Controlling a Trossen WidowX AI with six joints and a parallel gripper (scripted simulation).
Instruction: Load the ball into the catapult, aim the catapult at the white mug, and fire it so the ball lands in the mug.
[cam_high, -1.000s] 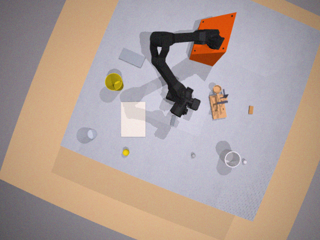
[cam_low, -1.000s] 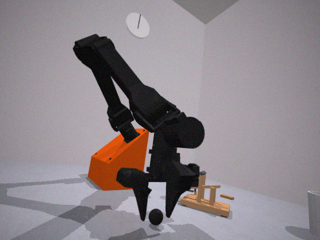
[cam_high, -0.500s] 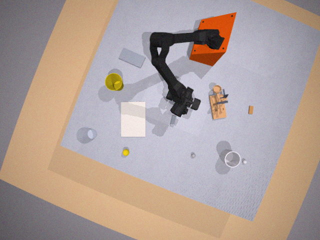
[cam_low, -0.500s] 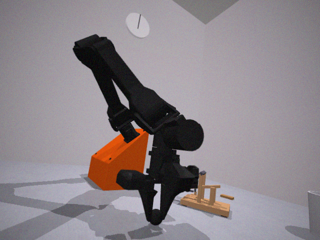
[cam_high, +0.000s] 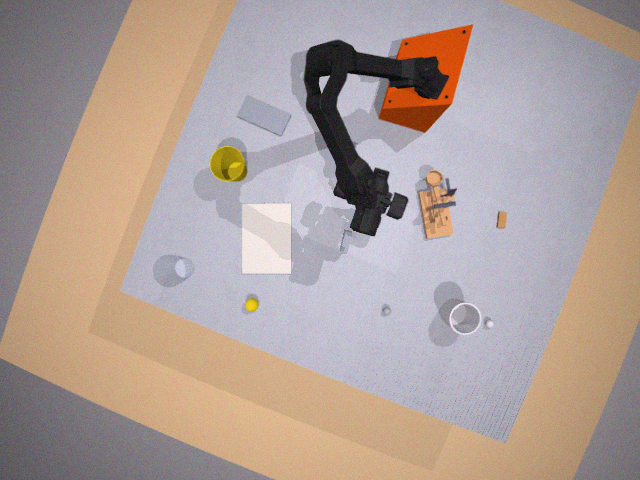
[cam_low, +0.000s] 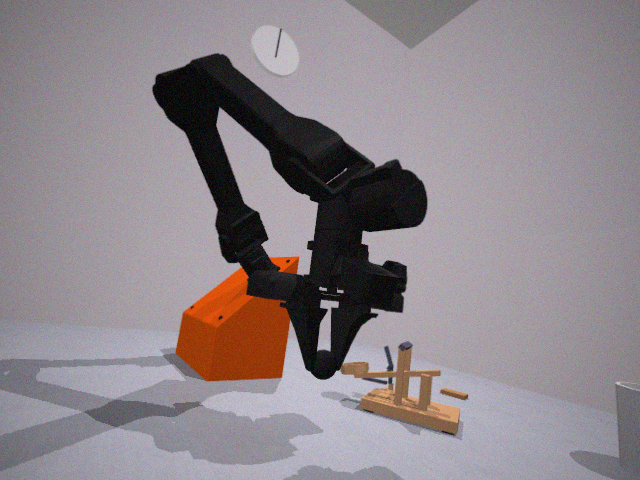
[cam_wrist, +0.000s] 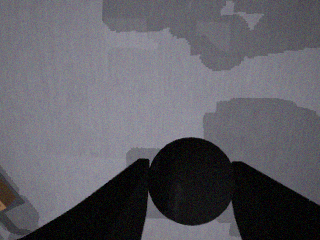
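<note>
Now: the dark lever 140 mm behind my gripper tip, 200 mm to the left of it and 30 mm below it. Also, from my gripper tip: wooden catapult (110 mm behind, 190 mm to the left, 30 mm below); then small grey block (130 mm ahead, 10 mm to the left, 80 mm below); then black ball (10 mm above).
</note>
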